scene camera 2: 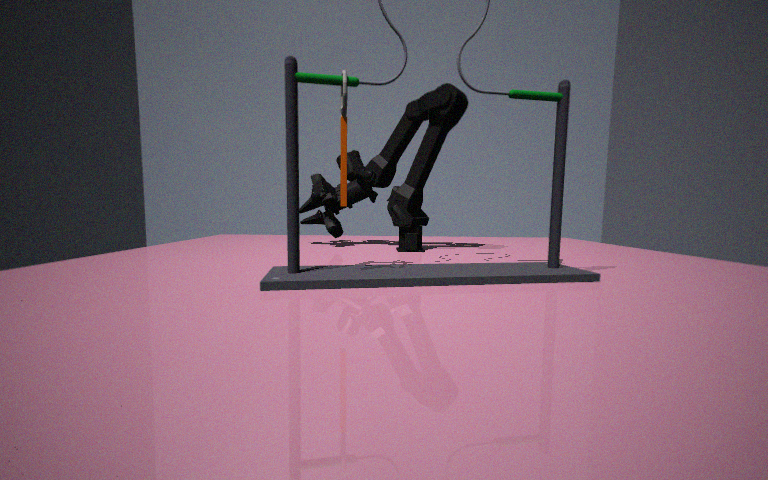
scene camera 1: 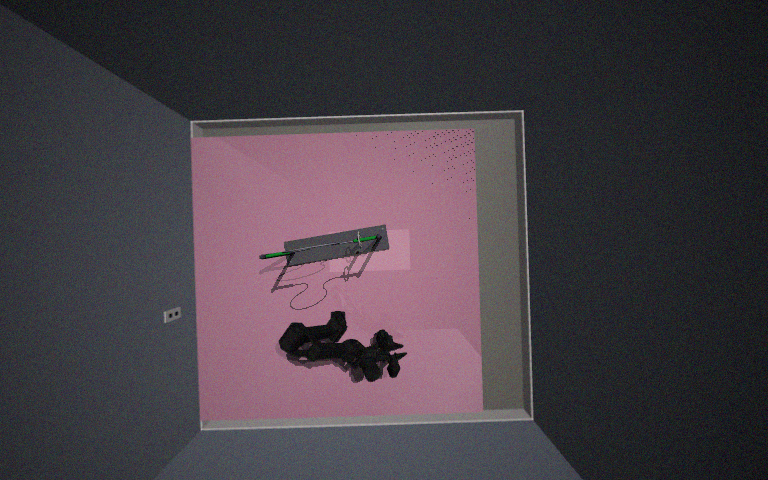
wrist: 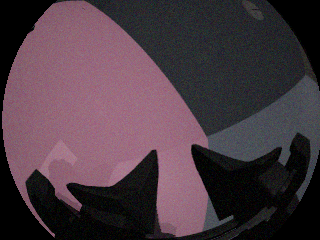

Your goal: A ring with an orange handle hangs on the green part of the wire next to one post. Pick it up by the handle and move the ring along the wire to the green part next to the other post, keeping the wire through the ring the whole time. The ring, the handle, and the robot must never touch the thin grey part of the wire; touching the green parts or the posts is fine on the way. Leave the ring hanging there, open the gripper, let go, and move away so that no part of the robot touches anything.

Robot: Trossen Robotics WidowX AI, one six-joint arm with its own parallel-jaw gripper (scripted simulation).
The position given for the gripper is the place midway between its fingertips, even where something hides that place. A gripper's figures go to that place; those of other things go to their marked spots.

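Scene:
Gripper [scene camera 2: 299,217], 970 mm from the lens. Ring [scene camera 2: 344,89], 470 mm from the lens.

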